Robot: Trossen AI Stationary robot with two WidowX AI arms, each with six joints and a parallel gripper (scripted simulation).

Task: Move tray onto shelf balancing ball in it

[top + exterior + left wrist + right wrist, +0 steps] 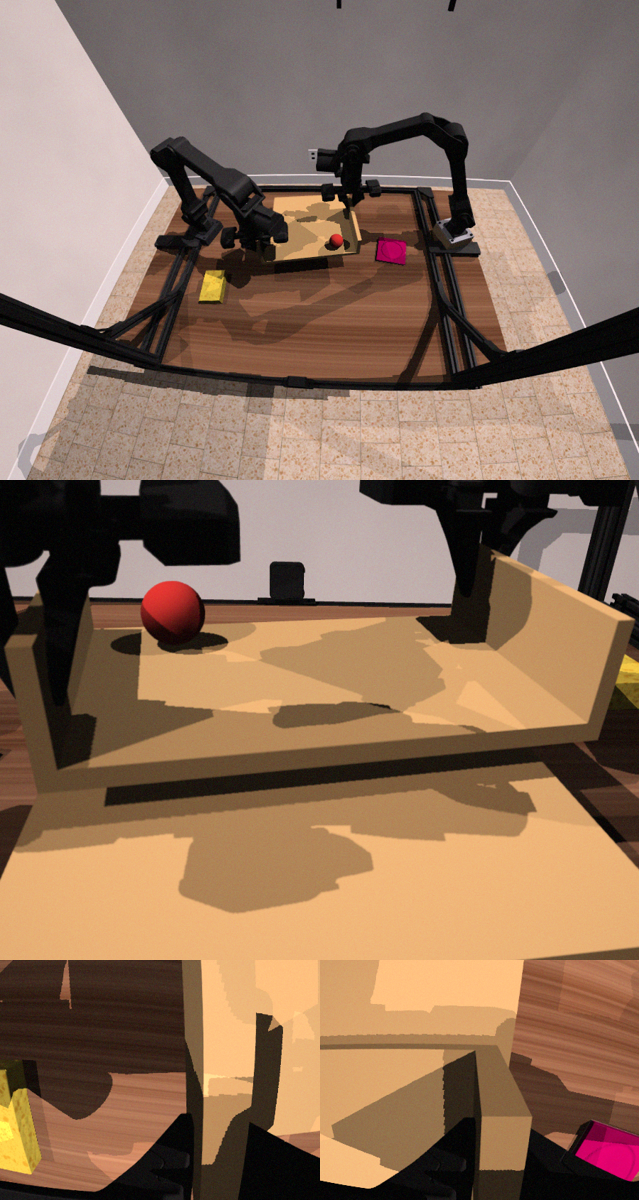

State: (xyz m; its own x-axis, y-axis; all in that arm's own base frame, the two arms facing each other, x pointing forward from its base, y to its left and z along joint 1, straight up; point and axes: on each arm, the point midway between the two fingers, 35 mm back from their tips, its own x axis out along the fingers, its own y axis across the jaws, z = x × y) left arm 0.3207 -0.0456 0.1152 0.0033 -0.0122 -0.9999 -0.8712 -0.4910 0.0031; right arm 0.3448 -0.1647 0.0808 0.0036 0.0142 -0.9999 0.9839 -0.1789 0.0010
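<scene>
Right now the red ball is 140 mm behind my right hand, 40 mm to the left of it and 30 mm below it. From my right hand the other things lie so: tan tray (130 mm to the left, 90 mm behind, 50 mm below); yellow sponge (440 mm to the left, 270 mm behind, 130 mm below); magenta square object (160 mm to the right, 140 mm below, 100 mm behind).
</scene>
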